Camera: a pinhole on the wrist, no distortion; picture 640 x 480 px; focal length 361.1 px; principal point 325.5 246.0 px. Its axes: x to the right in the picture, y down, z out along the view. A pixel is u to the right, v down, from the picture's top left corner.
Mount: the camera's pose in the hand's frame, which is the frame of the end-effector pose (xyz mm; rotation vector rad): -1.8 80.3 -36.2 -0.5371 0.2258 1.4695
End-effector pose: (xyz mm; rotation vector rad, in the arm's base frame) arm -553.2 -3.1 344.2 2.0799 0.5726 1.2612
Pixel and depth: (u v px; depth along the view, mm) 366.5 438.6 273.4
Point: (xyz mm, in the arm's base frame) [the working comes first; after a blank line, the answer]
In the camera's frame: 31.0 145.8 273.4

-489.2 -339.1 342.7
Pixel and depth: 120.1 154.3 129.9
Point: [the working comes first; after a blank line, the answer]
In the camera's frame: -73.9 -33.0 129.9

-445.8 -91.2 358.2
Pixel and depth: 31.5 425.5 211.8
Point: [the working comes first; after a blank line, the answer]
In the camera's frame: -172.4 105.3 211.8

-440.9 -187.4 196.1
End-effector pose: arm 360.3 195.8 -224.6 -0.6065 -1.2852 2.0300
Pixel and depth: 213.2 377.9 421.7
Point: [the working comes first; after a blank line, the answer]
In the camera's frame: -131.1 154.0 421.7

236.3 -248.5 -219.7
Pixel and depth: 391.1 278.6 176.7
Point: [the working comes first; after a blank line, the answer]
In the camera's frame: 32.1 16.0 176.7

271.0 44.0 -357.6
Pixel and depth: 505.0 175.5 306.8
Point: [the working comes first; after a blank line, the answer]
In the camera's frame: 152.5 -59.9 306.8

132.1 -4.3 -482.3
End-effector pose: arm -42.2 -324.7 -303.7 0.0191 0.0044 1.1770
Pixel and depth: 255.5 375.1 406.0
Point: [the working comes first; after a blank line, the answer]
In the camera's frame: -78.7 145.2 406.0

-313.0 -456.8 18.9
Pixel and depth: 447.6 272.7 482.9
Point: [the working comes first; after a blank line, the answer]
In the camera's frame: 163.3 35.7 482.9

-496.8 -251.0 1.1
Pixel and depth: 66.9 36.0 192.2
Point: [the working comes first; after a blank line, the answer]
In the camera's frame: -137.6 -111.8 192.2

-61.9 -254.1 -86.3
